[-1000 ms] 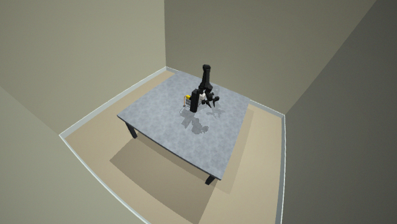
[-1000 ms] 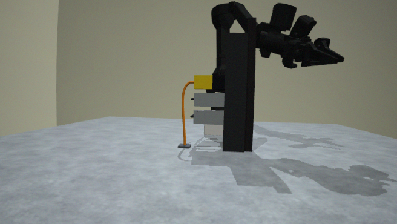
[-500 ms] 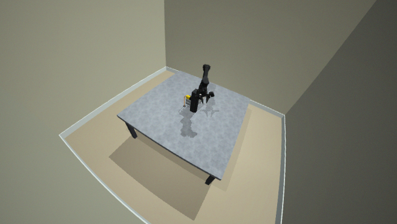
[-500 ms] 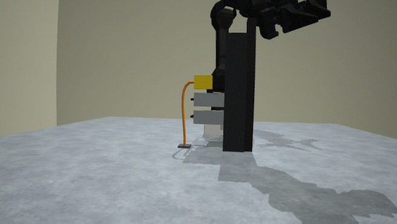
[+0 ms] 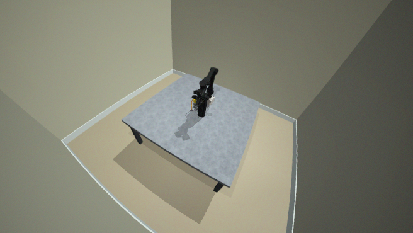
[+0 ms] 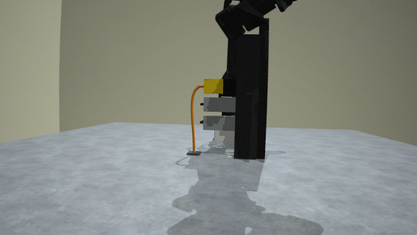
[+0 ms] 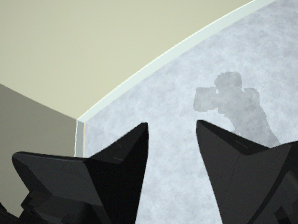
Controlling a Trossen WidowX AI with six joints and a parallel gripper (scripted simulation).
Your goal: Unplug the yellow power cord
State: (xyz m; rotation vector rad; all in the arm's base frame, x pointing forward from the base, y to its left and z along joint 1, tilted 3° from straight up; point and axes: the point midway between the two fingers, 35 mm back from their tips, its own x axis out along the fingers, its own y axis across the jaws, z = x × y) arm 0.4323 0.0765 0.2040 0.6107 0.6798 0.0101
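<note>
My gripper tip is now 170 mm past the yellow plug, 110 mm above it and 100 mm to the left of it. Round my gripper tip: dark foot 280 mm below, 170 mm behind, 160 mm to the right.
</note>
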